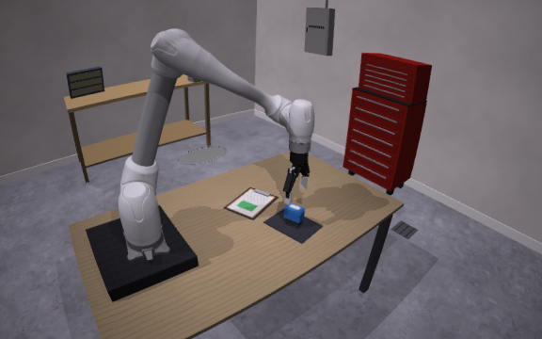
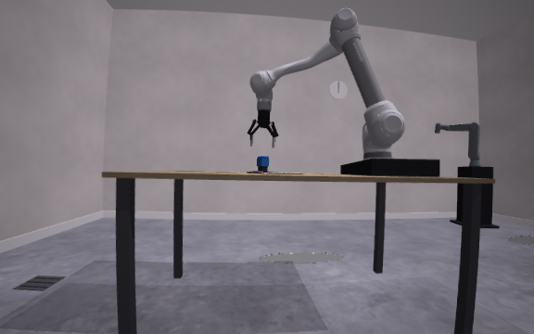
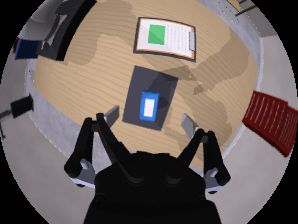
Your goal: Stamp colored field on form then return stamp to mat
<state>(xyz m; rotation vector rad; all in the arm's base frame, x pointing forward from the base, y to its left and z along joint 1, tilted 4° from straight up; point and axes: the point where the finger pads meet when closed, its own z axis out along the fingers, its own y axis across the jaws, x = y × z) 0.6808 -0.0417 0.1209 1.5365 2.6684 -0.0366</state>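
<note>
The stamp lies 12 cm below my hand. Also, from my hand: clipboard: 27 cm to the left, 17 cm below, 8 cm behind; mat: 17 cm below.
</note>
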